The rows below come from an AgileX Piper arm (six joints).
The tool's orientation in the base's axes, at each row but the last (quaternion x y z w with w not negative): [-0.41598, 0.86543, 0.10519, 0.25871]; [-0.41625, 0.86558, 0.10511, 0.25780]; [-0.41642, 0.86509, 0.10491, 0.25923]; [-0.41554, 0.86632, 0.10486, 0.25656]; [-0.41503, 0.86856, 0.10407, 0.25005]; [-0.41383, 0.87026, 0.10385, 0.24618]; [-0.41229, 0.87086, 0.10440, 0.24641]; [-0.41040, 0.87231, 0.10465, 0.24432]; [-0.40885, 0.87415, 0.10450, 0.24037]
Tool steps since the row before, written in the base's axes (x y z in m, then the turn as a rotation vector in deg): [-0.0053, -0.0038, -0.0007, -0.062, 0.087, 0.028]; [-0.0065, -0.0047, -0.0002, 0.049, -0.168, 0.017]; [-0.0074, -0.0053, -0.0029, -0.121, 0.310, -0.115]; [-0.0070, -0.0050, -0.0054, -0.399, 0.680, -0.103]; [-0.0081, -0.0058, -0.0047, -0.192, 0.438, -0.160]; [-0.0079, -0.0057, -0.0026, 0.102, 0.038, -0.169]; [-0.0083, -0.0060, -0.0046, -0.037, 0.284, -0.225]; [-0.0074, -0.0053, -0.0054, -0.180, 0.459, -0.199]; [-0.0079, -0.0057, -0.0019, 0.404, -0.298, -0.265]
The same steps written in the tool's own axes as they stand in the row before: [0.0057, 0.0017, -0.0028, -0.041, 0.102, -0.011]; [0.0066, 0.0021, -0.0040, 0.077, -0.145, -0.063]; [0.0089, 0.0025, -0.0023, -0.082, 0.293, 0.177]; [0.0099, 0.0024, 0.0001, -0.190, 0.742, 0.213]; [0.0106, 0.0027, -0.0011, -0.108, 0.430, 0.240]; [0.0094, 0.0025, -0.0027, 0.007, -0.051, 0.194]; [0.0108, 0.0027, -0.0012, -0.053, 0.215, 0.289]; [0.0103, 0.0024, 0.0001, -0.105, 0.436, 0.285]; [0.0091, 0.0024, -0.0032, 0.110, -0.497, 0.251]
